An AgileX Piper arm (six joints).
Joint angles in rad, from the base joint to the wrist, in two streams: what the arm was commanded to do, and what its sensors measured. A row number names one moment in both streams.
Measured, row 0: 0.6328, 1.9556, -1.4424, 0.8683, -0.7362, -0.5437
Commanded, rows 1 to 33: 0.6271, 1.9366, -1.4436, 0.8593, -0.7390, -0.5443; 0.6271, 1.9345, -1.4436, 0.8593, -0.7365, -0.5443; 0.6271, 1.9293, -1.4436, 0.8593, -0.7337, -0.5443; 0.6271, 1.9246, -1.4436, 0.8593, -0.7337, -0.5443; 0.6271, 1.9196, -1.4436, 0.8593, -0.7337, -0.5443; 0.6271, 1.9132, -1.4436, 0.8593, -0.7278, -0.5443; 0.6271, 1.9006, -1.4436, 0.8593, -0.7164, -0.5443; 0.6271, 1.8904, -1.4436, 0.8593, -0.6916, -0.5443; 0.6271, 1.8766, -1.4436, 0.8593, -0.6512, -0.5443; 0.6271, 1.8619, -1.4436, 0.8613, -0.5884, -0.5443; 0.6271, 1.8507, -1.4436, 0.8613, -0.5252, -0.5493; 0.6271, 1.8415, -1.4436, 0.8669, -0.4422, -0.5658; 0.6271, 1.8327, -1.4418, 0.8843, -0.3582, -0.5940; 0.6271, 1.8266, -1.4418, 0.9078, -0.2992, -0.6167; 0.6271, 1.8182, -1.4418, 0.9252, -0.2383, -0.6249; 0.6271, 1.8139, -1.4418, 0.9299, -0.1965, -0.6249; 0.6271, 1.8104, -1.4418, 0.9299, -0.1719, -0.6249; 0.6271, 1.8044, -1.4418, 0.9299, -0.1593, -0.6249; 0.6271, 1.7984, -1.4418, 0.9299, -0.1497, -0.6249; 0.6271, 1.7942, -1.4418, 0.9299, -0.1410, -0.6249; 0.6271, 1.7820, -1.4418, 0.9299, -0.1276, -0.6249; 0.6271, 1.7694, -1.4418, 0.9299, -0.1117, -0.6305; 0.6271, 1.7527, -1.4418, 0.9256, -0.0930, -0.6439; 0.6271, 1.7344, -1.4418, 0.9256, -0.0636, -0.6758; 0.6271, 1.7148, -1.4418, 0.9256, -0.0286, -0.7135; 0.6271, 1.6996, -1.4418, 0.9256, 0.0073, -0.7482; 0.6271, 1.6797, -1.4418, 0.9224, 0.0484, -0.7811; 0.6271, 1.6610, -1.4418, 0.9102, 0.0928, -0.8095; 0.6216, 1.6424, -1.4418, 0.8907, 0.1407, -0.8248; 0.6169, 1.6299, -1.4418, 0.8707, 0.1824, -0.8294; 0.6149, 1.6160, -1.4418, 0.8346, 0.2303, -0.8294; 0.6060, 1.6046, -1.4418, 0.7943, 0.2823, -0.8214; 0.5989, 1.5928, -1.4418, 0.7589, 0.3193, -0.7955
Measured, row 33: 0.6263, 1.6386, -1.4424, 0.8772, 0.1556, -0.7976
